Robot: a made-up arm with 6 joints. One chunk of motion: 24 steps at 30 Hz.
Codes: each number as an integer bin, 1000 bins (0 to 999) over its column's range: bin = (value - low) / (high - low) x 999, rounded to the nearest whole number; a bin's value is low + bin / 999 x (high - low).
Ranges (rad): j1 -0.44..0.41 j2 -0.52..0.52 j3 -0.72..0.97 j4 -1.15..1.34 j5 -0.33..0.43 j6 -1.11..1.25
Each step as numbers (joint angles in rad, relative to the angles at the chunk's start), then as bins.
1 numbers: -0.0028 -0.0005 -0.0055 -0.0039 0.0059 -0.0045
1 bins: 514 499 422 460 442 468
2 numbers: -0.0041 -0.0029 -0.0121 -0.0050 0.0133 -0.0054
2 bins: 512 497 418 459 451 468
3 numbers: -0.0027 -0.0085 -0.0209 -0.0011 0.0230 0.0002
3 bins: 514 491 413 461 464 470
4 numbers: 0.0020 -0.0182 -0.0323 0.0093 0.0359 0.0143
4 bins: 519 482 407 465 481 476
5 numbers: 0.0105 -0.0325 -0.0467 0.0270 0.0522 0.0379
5 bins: 529 468 398 472 502 486
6 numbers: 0.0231 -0.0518 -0.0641 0.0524 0.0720 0.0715
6 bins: 544 450 388 482 528 500
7 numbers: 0.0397 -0.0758 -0.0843 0.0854 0.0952 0.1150
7 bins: 564 427 376 496 559 519
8 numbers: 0.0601 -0.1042 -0.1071 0.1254 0.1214 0.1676
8 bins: 588 399 362 512 593 541
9 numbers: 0.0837 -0.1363 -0.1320 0.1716 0.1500 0.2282
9 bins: 616 369 348 530 631 566
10 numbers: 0.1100 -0.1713 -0.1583 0.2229 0.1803 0.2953
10 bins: 646 335 332 551 671 595
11 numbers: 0.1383 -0.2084 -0.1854 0.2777 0.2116 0.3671
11 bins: 680 299 316 573 712 625
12 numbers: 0.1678 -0.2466 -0.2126 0.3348 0.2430 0.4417
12 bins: 714 263 300 596 753 657
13 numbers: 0.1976 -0.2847 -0.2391 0.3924 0.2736 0.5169
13 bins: 749 226 284 619 793 689
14 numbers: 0.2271 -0.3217 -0.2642 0.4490 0.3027 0.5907
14 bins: 784 190 269 642 832 720
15 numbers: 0.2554 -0.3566 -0.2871 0.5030 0.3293 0.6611
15 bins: 817 157 256 663 867 750
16 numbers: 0.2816 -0.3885 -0.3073 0.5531 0.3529 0.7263
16 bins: 848 126 244 683 898 777
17 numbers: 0.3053 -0.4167 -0.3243 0.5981 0.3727 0.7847
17 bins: 876 99 234 701 924 802
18 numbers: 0.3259 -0.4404 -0.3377 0.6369 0.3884 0.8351
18 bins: 900 76 226 717 944 823
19 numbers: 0.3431 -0.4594 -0.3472 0.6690 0.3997 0.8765
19 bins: 920 58 220 730 959 841
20 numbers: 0.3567 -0.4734 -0.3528 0.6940 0.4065 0.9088
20 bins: 936 45 217 740 968 855
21 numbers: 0.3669 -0.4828 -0.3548 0.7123 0.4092 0.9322
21 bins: 948 36 216 747 972 864
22 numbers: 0.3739 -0.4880 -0.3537 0.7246 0.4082 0.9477
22 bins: 957 31 217 752 970 871
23 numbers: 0.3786 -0.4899 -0.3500 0.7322 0.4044 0.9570
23 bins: 962 29 219 755 965 875
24 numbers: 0.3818 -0.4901 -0.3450 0.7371 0.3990 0.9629
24 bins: 966 29 222 757 958 877
